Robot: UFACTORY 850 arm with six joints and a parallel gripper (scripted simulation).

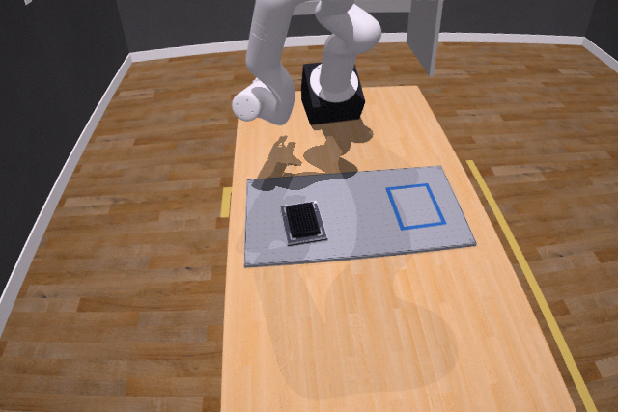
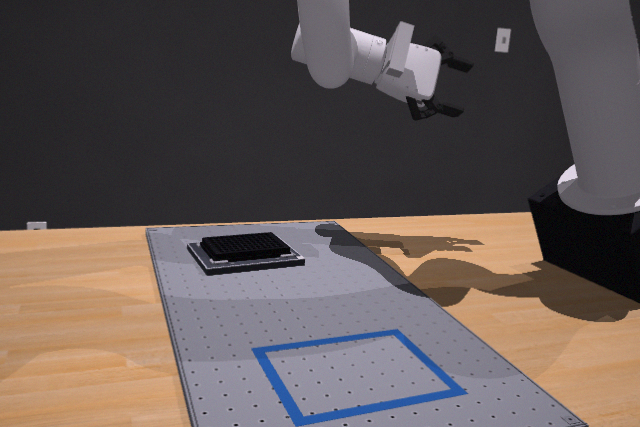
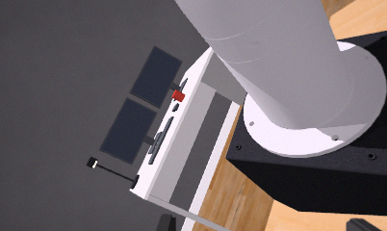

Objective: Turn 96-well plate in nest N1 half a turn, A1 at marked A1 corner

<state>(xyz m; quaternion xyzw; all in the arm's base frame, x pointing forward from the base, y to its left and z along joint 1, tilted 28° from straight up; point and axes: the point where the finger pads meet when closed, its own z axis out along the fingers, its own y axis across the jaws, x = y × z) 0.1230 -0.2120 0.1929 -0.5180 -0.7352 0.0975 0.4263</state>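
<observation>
Right now my hand is 40 cm short of the black 96-well plate, 7 cm to the right of it and 27 cm above it. Round my hand: plate nest N1: 40 cm ahead, 7 cm to the left, 28 cm below.
</observation>
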